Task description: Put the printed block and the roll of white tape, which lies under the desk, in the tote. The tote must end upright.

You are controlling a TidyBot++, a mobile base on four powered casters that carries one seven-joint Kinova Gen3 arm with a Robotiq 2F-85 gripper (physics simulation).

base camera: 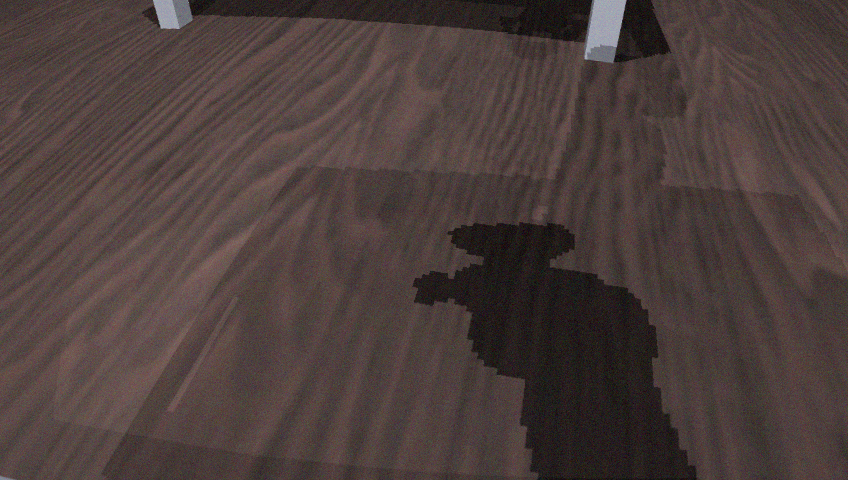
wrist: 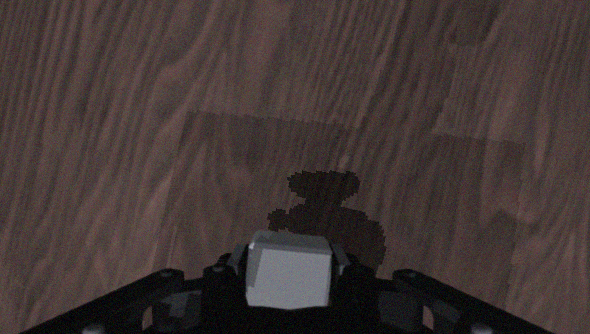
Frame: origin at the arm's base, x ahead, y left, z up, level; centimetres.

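Seen in the pictures: gripper, fingertip midpoint: [wrist: 288, 262].
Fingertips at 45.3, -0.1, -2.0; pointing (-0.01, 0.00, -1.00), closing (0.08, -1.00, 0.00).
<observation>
A point is followed by its place in that frame, as x, y, z.
The printed block [wrist: 290, 277] @[45.4, -0.2, 0.3] is a light grey block at the bottom middle of the wrist view. My gripper [wrist: 288, 262] @[45.3, -0.1, -2.0] is shut on it, with one finger pad against each side, and holds it above the floor. The gripper does not show in the base camera view, where the dark shadow of the arm lies on the floor. The roll of white tape and the tote do not show in either view.
Two white desk legs [base camera: 173, 13] @[105.6, 58.3, -36.3] [base camera: 605, 32] @[91.9, -23.7, -34.4] stand on the wooden floor [base camera: 368, 118] @[69.0, 11.6, -39.7] [wrist: 125, 150] @[49.7, 28.7, -39.7] at the top left and top right of the base camera view. A dark shadow lies between and behind them.
</observation>
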